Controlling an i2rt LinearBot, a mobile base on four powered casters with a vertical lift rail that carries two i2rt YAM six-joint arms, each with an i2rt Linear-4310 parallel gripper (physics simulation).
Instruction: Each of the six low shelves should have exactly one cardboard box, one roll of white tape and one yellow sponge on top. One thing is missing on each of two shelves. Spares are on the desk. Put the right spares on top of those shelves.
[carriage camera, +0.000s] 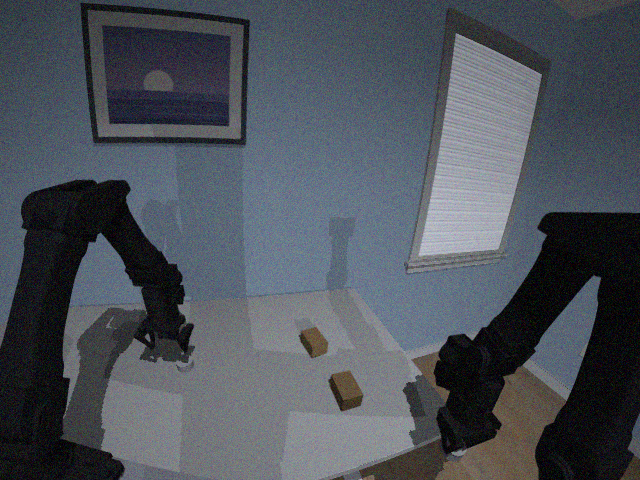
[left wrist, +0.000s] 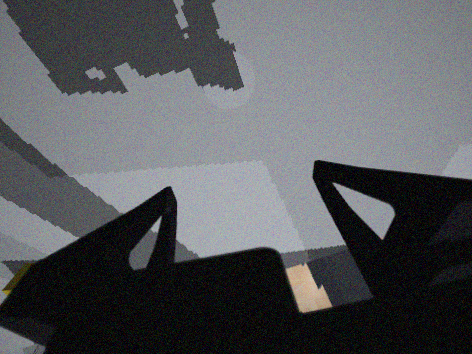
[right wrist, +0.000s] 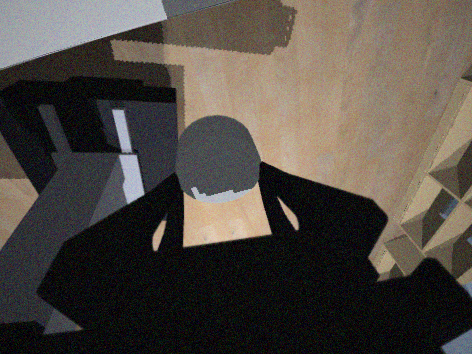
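A roll of white tape (carriage camera: 185, 365) (left wrist: 229, 98) lies flat on the desk (carriage camera: 232, 382) (left wrist: 360, 100) (right wrist: 70, 25), partly in shadow in the left wrist view. My left gripper (carriage camera: 165, 342) (left wrist: 244, 181) is open and empty above the desk, close to that roll in the carriage view. My right gripper (carriage camera: 452, 448) is shut on another roll of white tape (carriage camera: 456, 454) (right wrist: 218, 155), held beyond the desk's edge over the floor. Two cardboard boxes (carriage camera: 313, 342) (carriage camera: 345, 390) lie on the desk. A bit of a yellow sponge (left wrist: 19, 279) shows behind the left finger in the left wrist view.
Low wooden shelves (right wrist: 413, 200) stand at the right of the right wrist view; their tops are mostly out of view. The dark mobile base (right wrist: 155, 130) is at the left there, below the desk edge. A blue wall (carriage camera: 310, 129) rises behind the desk.
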